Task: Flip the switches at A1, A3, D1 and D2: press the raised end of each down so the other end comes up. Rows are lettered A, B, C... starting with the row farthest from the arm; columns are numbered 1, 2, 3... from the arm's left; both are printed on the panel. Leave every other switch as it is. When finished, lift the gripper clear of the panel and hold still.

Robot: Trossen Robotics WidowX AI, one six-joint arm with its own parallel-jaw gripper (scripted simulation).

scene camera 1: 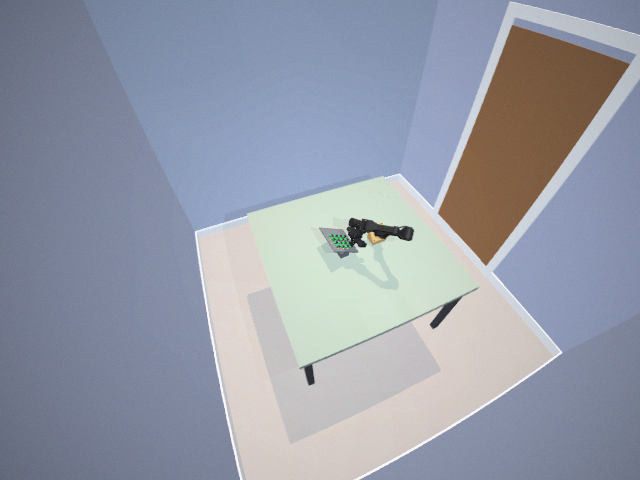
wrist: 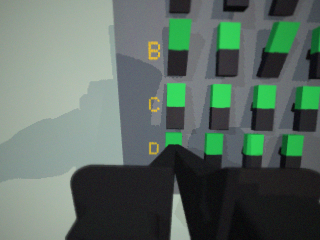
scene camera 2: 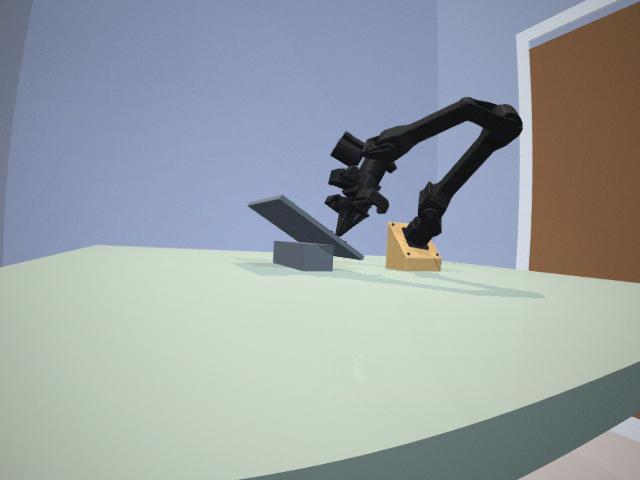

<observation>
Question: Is the gripper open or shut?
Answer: Shut.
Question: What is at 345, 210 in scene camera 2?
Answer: The gripper.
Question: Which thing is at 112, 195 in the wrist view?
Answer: The gripper.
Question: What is the gripper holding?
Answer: Nothing.
</observation>
